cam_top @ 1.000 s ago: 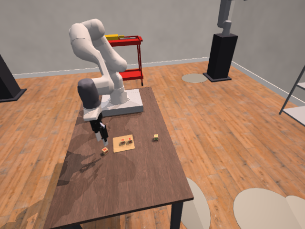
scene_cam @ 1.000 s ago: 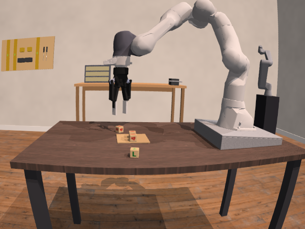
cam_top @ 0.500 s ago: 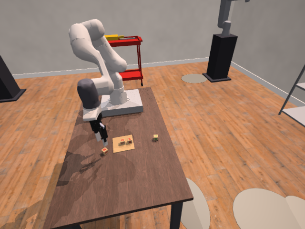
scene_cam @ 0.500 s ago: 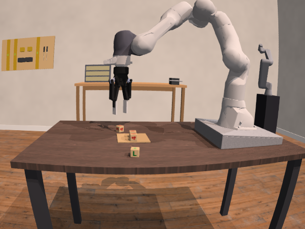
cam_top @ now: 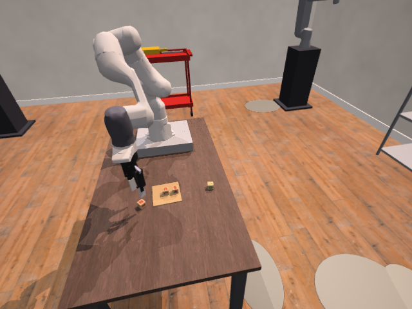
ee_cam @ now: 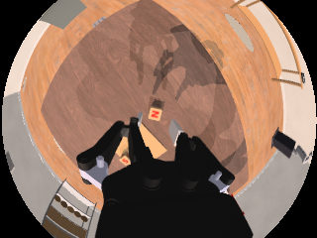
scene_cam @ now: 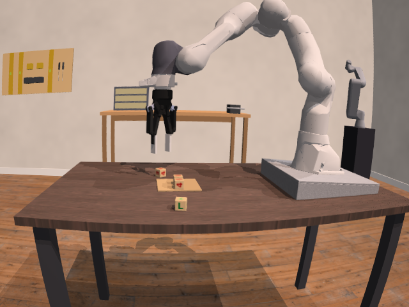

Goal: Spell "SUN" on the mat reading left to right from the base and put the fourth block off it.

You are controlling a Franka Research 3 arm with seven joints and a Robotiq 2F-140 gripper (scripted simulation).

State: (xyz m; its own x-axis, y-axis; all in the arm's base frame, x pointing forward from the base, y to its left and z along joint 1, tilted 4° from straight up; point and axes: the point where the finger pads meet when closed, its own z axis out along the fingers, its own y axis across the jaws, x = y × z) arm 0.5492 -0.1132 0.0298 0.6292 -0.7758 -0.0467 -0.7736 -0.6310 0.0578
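Right now my hand is 11 cm above the N block. The rest, counted from my hand: mat (6 cm behind, 12 cm to the left, 12 cm below); then S block (6 cm behind, 17 cm to the left, 10 cm below); then U block (6 cm behind, 12 cm to the left, 10 cm below).
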